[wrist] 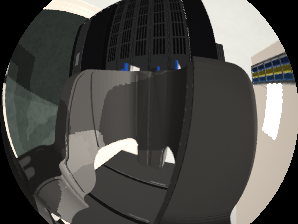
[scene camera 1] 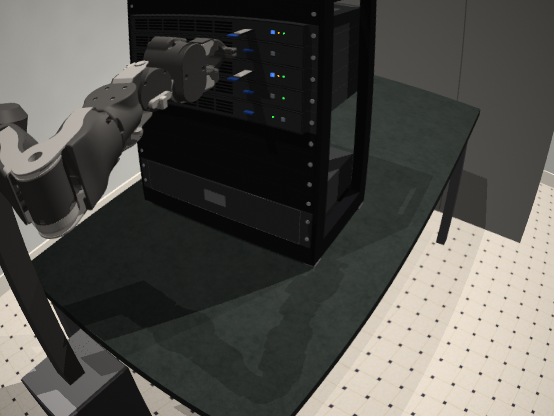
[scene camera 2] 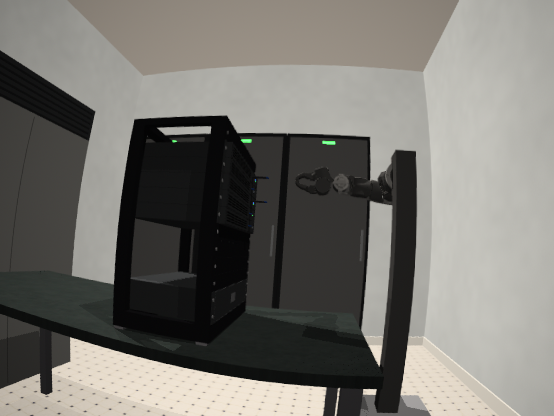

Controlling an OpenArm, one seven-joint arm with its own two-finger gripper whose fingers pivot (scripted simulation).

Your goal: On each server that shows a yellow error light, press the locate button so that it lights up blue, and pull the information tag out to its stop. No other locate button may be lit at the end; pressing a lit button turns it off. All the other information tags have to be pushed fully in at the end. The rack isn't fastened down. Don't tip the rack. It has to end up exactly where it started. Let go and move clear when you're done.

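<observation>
You'd see my gripper in the pictures, and it's there in the wrist view and in scene camera 2 as well. There's a dark post in the pictures too.
</observation>
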